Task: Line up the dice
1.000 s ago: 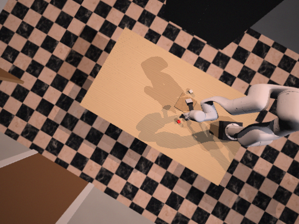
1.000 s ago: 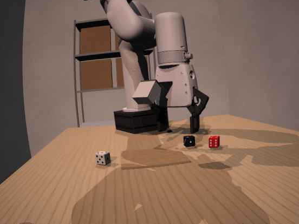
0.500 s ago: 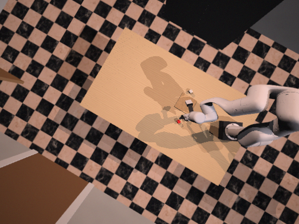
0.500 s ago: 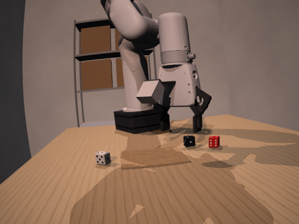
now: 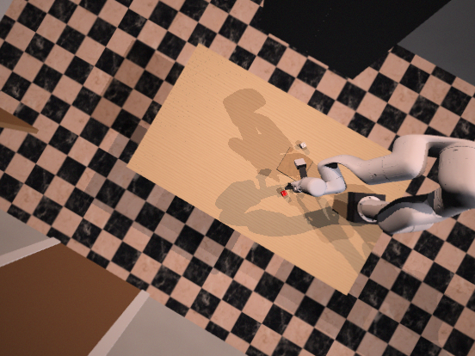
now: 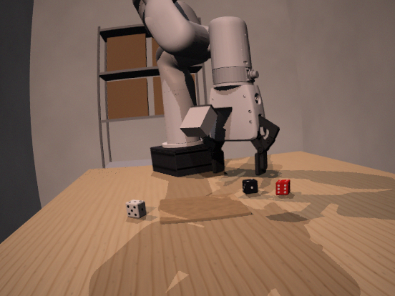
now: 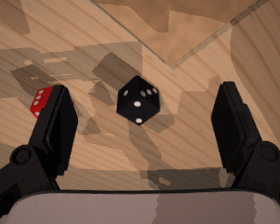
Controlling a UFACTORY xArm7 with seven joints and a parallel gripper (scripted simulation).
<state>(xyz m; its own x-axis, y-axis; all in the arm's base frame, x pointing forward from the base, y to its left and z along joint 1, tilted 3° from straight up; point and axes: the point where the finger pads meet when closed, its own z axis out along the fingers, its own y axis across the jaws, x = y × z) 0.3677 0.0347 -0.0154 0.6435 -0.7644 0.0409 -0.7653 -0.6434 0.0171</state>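
Right now the black die is 20 mm behind my hand, 30 mm to the left of it and 40 mm below it. The rest, counted from my hand: white die: 50 mm ahead, 200 mm to the right, 40 mm below; thin mat: 40 mm ahead, 90 mm to the right, 50 mm below; red die: 40 mm ahead, 80 mm to the left, 40 mm below.
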